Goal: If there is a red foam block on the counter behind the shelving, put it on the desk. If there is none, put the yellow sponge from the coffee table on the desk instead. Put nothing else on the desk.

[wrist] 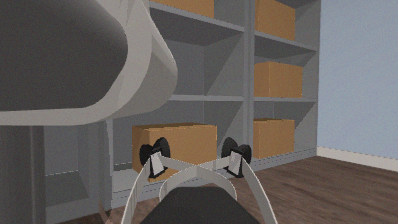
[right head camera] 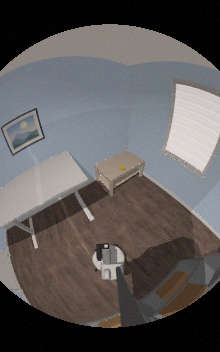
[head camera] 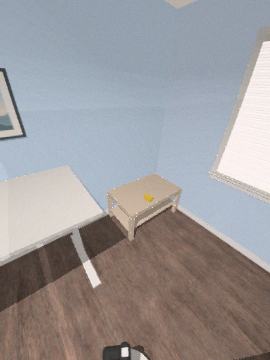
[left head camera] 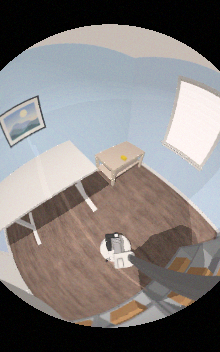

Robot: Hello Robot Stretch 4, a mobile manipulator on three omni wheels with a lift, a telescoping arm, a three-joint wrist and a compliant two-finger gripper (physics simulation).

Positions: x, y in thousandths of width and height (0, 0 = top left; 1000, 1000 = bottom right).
Labels:
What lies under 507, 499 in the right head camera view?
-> A tan coffee table.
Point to a tan coffee table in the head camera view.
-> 491, 585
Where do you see a tan coffee table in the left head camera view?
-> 516, 470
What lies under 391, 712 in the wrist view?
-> The gripper.

